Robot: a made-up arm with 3 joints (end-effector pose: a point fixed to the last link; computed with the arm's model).
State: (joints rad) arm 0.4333 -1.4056 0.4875
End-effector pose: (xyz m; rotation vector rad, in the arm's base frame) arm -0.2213 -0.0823 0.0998 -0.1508 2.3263 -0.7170
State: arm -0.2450 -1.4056 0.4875
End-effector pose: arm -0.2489 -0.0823 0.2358 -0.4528 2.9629 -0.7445
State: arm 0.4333 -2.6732 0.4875
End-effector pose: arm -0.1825 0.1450 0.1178 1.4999 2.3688 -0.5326
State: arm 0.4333 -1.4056 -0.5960
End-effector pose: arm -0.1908 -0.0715 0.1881 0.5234 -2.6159 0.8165
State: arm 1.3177 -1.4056 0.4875
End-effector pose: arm -0.0729 -0.0823 0.0007 0.1466 1.4783 -0.6124
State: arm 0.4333 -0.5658 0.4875
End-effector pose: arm -0.1111 -0.1852 0.1508 -1.1180 1.8892 -0.7012
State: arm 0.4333 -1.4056 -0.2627
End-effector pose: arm -0.2103 -0.0760 0.1654 0.4669 -2.9404 0.9142
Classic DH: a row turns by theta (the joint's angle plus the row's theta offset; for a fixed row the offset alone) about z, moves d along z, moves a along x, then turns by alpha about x. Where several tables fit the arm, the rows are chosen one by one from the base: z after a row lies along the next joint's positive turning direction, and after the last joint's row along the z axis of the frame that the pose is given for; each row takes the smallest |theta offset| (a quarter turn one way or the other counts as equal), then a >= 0, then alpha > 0; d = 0 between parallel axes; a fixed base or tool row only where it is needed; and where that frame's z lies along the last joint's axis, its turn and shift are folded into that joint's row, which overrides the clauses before.
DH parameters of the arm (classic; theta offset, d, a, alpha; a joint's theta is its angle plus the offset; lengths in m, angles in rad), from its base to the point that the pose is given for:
base (fixed): 0 0.207 -0.0424 1.5708
joint 1: 0 -0.0023 -0.0314 -1.5708
joint 2: -1.5708 -0.043 0.0987 -1.5708
joint 3: -0.1907 0.0812 0.0788 -1.0439
tool (fixed): -0.1588 -0.0531 0 0

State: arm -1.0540 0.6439 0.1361
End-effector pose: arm 0.0217 -0.1048 0.1087 -2.6812 1.2928 0.9902
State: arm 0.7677 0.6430 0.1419
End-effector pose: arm 0.0373 -0.1052 0.2932 -2.0254 0.6578 -1.2548
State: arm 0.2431 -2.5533 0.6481
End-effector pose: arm -0.2102 0.1298 0.1276 1.3445 2.3756 -0.7966
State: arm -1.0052 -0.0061 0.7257
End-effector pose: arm -0.0675 -0.1879 0.1651 1.8575 -2.3469 -0.9258
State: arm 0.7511 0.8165 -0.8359
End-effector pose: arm -0.0176 -0.0266 0.2961 -1.8076 0.3608 -2.4429
